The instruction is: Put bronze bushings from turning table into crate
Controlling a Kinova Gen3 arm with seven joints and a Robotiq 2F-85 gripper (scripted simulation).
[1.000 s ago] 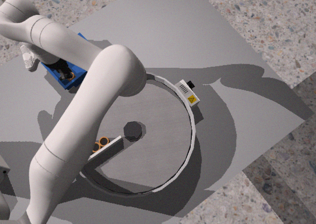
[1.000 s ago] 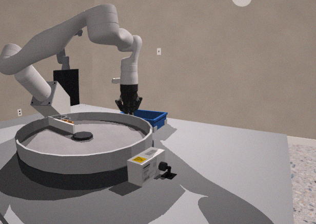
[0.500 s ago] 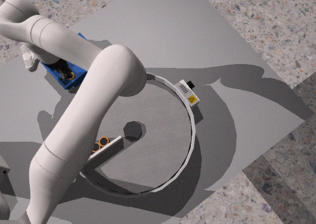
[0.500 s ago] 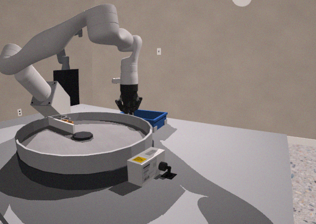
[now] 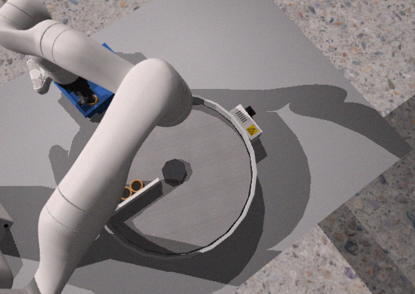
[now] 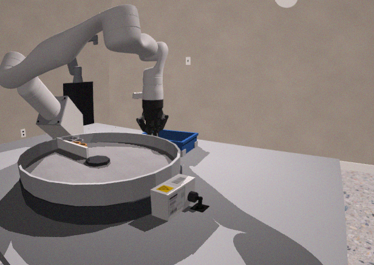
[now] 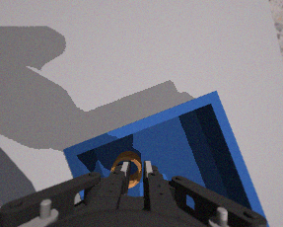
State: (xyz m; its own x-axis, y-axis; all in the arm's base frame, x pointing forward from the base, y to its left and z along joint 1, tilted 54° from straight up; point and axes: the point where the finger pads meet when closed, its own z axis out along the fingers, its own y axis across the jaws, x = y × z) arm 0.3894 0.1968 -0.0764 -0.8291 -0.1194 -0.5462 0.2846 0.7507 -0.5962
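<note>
Right now the blue crate is 40 mm ahead of my hand, 30 mm to the left of it and 10 mm below it. The rest, counted from my hand: round turning table: 50 mm ahead, 340 mm to the right, 10 mm above.
</note>
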